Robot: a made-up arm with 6 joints.
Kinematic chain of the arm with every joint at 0, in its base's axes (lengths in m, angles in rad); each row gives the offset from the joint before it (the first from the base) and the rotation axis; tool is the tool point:
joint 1: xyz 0 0 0.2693 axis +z
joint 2: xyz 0 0 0 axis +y
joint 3: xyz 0 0 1.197 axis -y
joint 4: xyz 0 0 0 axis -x
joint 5: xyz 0.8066 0 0 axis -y
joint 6: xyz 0 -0.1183 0 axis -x
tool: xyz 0 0 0
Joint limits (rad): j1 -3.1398..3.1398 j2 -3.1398..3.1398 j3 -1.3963..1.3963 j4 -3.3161..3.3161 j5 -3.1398..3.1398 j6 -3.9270..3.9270
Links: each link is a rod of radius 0.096 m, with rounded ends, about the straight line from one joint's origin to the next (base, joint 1, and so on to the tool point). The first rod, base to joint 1, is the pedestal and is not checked.
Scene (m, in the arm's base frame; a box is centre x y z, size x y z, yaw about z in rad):
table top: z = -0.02
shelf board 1: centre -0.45 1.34 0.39 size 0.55 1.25 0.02 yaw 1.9
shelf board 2: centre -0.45 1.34 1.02 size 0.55 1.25 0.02 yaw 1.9
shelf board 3: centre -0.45 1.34 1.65 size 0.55 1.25 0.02 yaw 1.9
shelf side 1: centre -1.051 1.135 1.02 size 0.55 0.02 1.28 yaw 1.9
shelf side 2: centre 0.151 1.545 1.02 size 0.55 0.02 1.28 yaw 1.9
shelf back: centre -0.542 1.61 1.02 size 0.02 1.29 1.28 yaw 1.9
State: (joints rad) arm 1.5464 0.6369 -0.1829 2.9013 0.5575 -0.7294
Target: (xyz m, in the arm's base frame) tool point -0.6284 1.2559 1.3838
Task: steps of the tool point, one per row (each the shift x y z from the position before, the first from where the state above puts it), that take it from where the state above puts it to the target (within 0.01 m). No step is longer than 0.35 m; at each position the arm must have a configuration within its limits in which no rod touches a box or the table.
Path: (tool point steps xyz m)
1: 0.0844 -0.1873 0.0003
2: 0.0503 -0.2069 -0.0003
3: -0.1791 0.0586 0.2100
4: -0.1864 -0.0432 0.2482
5: -0.1433 -0.1502 0.2644
6: -0.0645 0.1752 0.0270
7: -0.0573 0.1678 -0.0003
8: -0.0489 0.1566 -0.0268

